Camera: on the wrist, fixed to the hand. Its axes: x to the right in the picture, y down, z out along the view.
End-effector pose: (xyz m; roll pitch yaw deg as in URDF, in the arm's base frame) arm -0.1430 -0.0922 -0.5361 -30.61 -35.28 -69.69
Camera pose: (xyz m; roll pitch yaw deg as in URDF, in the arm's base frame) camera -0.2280 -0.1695 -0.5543 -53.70 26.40 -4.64
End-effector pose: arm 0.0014 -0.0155 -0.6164 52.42 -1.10 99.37
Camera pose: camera -0.0290 0.0066 -0.7265 -9.94 -47.43 -173.81
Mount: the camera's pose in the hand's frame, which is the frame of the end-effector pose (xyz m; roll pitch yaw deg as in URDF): 0.0246 -0.0715 -0.0884 -11.79 4.97 87.03
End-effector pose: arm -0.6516 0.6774 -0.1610 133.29 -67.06 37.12
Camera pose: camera -0.7187 0.7688 -0.1350 -116.50 -20.67 -101.45
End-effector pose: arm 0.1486 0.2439 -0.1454 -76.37 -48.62 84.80
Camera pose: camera 0.2491 0.2144 -0.0948 -94.29 37.87 95.77
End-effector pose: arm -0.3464 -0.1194 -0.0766 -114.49 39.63 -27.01
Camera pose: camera -0.2948 -0.2027 -0.0140 110.64 44.63 -163.35
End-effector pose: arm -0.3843 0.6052 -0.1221 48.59 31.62 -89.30
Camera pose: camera -0.3658 0.6433 -0.2305 30.40 -34.02 -28.56
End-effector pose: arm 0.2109 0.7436 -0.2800 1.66 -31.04 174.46
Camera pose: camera 0.1502 0.8187 -0.3448 -42.71 1.31 -99.79
